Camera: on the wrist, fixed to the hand. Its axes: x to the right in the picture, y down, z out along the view.
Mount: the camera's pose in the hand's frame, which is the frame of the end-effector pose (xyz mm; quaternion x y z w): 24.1 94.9 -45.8 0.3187 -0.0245 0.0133 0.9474
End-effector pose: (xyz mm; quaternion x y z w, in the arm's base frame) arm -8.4 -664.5 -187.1 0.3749 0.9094 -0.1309 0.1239
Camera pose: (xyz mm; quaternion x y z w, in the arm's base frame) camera 37.0 -568.7 -165.8 0.4036 0.8118 -0.4214 0.0219
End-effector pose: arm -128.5 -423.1 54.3 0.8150 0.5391 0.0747 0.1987
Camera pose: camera -53.5 -422.3 132.1 -0.8445 -0.5189 0.1184 0.0593
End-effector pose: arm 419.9 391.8 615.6 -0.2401 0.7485 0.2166 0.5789
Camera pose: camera 321.9 436.6 607.4 -0.0277 0.7672 -0.0198 0.6405
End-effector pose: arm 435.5 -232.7 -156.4 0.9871 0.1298 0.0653 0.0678
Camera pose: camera 475.3 -311.8 -94.4 -0.9601 -0.1290 0.0028 0.2480
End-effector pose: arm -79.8 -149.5 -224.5 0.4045 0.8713 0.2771 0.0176
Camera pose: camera -41.7 -104.5 -133.9 -0.4073 -0.9081 0.0248 0.0946
